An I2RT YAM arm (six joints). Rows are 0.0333 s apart.
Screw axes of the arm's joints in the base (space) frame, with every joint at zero. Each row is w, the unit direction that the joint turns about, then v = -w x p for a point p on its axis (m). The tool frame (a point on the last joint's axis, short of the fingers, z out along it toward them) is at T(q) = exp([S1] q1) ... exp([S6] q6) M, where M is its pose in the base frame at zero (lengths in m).
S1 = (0, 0, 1, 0, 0, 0)
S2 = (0, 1, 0, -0.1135, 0, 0.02)
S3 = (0, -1, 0, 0.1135, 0, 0.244)
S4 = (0, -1, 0, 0.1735, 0, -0.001)
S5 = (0, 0, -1, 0, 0.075, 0)
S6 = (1, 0, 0, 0, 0.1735, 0)
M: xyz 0.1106 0 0.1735 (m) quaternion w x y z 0.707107 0 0.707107 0
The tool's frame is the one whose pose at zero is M.
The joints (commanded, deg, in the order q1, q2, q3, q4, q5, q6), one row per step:
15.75, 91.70, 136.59, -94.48, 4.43, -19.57
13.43, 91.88, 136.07, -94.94, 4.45, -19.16
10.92, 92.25, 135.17, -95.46, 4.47, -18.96
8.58, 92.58, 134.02, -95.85, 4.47, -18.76
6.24, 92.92, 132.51, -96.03, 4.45, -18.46
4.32, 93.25, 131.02, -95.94, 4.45, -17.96
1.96, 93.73, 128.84, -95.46, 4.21, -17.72
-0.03, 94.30, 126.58, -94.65, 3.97, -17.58
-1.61, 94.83, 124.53, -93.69, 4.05, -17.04
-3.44, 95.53, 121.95, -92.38, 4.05, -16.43
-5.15, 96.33, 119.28, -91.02, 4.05, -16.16
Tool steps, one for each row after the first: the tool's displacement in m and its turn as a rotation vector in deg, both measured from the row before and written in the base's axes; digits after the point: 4 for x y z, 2 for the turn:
0.0039, -0.0086, -0.0031, -0.05, 1.15, -2.65
0.0057, -0.0093, -0.0052, -0.27, 1.76, -2.68
0.0055, -0.0089, -0.0058, -0.20, 1.85, -2.50
0.0061, -0.0092, -0.0070, -0.07, 2.01, -2.57
0.0057, -0.0078, -0.0068, 0.11, 1.71, -2.34
0.0081, -0.0099, -0.0098, 0.21, 2.18, -2.44
0.0085, -0.0088, -0.0105, 0.24, 2.01, -2.00
0.0075, -0.0076, -0.0097, 0.19, 1.58, -2.10
0.0089, -0.0093, -0.0126, 0.34, 1.91, -2.38
0.0087, -0.0093, -0.0139, 0.26, 2.08, -1.96

